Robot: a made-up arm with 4 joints. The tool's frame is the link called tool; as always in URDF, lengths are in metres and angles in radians.
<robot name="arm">
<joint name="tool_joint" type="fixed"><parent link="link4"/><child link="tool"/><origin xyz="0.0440 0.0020 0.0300" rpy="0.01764 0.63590 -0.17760"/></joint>
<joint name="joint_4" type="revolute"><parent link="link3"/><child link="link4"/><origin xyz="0.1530 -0.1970 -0.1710"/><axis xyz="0.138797 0.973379 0.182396"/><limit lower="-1.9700" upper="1.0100" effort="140" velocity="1.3"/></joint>
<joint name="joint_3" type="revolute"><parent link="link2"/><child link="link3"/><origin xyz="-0.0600 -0.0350 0.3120"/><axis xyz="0.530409 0.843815 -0.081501"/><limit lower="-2.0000" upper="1.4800" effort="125" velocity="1.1"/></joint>
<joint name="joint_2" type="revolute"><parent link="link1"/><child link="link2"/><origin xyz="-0.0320 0.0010 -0.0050"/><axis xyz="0 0 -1"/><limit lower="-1.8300" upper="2.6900" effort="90" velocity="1.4"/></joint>
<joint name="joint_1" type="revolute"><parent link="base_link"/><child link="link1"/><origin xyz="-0.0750 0.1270 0.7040"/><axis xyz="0.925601 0.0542 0.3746"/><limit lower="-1.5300" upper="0.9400" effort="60" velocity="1.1"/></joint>
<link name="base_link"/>
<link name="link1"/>
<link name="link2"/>
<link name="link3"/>
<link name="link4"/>
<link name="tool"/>
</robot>
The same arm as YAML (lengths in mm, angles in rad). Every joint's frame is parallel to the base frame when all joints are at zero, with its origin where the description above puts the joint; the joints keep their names.
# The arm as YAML. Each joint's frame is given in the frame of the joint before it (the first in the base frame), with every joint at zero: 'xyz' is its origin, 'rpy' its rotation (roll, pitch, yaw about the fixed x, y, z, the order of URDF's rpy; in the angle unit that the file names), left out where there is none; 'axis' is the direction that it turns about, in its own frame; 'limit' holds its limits. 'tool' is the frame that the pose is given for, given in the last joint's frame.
units:
  length: mm
  angle: rad
joints:
  - name: joint_1
    type: revolute
    origin:
      xyz: [-75.0, 127.0, 704.0]
    axis: [0.925601, 0.0542, 0.3746]
    limit:
      lower: -1.53
      upper: 0.94
  - name: joint_2
    type: revolute
    origin:
      xyz: [-32.0, 1.0, -5.0]
    axis: [0.0, 0.0, -1.0]
    limit:
      lower: -1.83
      upper: 2.69
  - name: joint_3
    type: revolute
    origin:
      xyz: [-60.0, -35.0, 312.0]
    axis: [0.530409, 0.843815, -0.081501]
    limit:
      lower: -2.0
      upper: 1.48
  - name: joint_4
    type: revolute
    origin:
      xyz: [153.0, -197.0, -171.0]
    axis: [0.138797, 0.973379, 0.182396]
    limit:
      lower: -1.97
      upper: 1.01
tool:
  origin:
    xyz: [44.0, 2.0, 30.0]
    rpy: [0.0176, 0.6359, -0.1776]

